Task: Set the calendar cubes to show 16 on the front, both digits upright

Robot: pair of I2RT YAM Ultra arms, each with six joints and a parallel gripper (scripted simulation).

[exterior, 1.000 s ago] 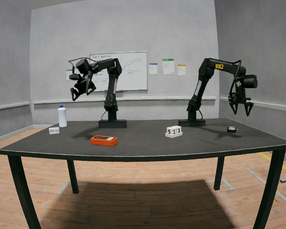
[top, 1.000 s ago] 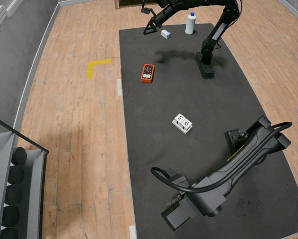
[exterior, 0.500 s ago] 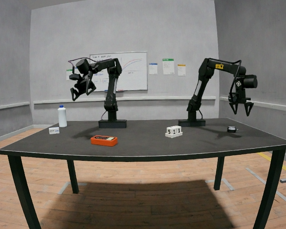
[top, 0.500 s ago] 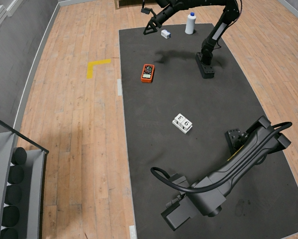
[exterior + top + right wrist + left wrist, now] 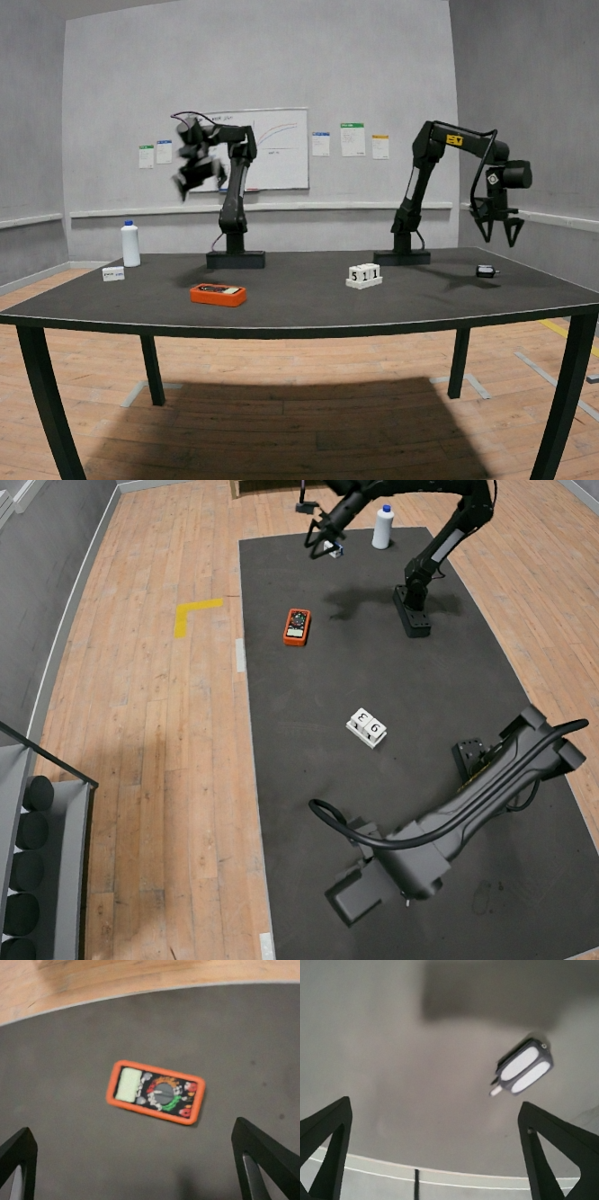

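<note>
The white tray lies 37 cm to the right of my left hand, 12 cm below it and 8 cm behind it. The rest, counted from my left hand: white bottle 118 cm to the right, 35 cm behind, 4 cm below.
</note>
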